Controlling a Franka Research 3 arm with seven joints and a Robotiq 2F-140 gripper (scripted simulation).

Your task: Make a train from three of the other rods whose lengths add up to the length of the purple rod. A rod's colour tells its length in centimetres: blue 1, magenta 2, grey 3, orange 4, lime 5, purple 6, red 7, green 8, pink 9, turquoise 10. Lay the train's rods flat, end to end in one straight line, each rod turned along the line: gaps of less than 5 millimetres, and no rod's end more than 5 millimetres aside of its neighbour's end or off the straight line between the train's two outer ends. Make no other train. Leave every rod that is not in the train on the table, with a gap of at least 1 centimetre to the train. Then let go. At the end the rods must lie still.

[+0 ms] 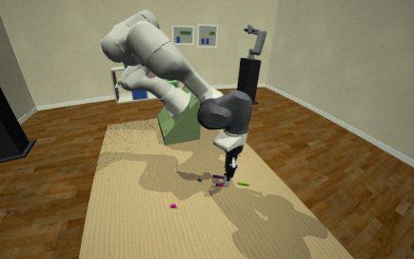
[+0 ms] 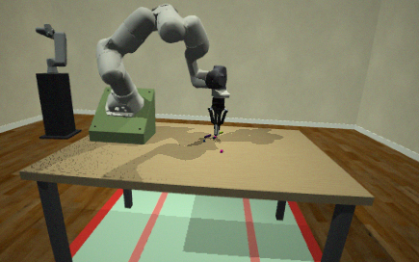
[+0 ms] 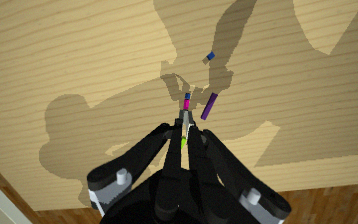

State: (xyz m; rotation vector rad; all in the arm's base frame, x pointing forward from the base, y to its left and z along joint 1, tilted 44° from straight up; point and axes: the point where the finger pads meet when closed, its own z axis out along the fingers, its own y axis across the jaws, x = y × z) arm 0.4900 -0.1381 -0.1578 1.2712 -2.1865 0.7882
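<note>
The grey rod lies 30 mm below my hand. From my hand the other things lie so: purple rod: 60 mm behind, 40 mm below; then dark blue piece: 80 mm behind, 100 mm to the right, 40 mm below; then lime rod: 30 mm ahead, 70 mm to the left, 40 mm below.
</note>
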